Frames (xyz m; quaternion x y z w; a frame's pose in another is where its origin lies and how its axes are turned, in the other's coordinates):
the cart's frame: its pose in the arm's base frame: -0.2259 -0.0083 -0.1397 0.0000 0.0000 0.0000 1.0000
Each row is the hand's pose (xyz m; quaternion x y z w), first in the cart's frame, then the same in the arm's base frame.
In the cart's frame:
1: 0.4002 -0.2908 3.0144 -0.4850 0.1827 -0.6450 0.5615
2: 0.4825 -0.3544 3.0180 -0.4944 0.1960 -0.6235 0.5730
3: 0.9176 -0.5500 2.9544 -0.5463 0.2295 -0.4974 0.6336
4: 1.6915 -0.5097 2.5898 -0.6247 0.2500 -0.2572 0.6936
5: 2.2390 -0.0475 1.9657 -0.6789 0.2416 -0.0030 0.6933
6: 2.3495 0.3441 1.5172 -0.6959 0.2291 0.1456 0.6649
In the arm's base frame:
1: 0.1743 -0.2991 2.8747 -0.4850 0.1827 -0.6450 0.5615
2: 0.2566 -0.3627 2.8783 -0.4944 0.1960 -0.6235 0.5730
3: 0.6917 -0.5583 2.8147 -0.5463 0.2295 -0.4974 0.6336
4: 1.4656 -0.5180 2.4501 -0.6247 0.2500 -0.2572 0.6936
5: 2.0131 -0.0558 1.8260 -0.6789 0.2416 -0.0030 0.6933
6: 2.1236 0.3358 1.3775 -0.6959 0.2291 0.1456 0.6649

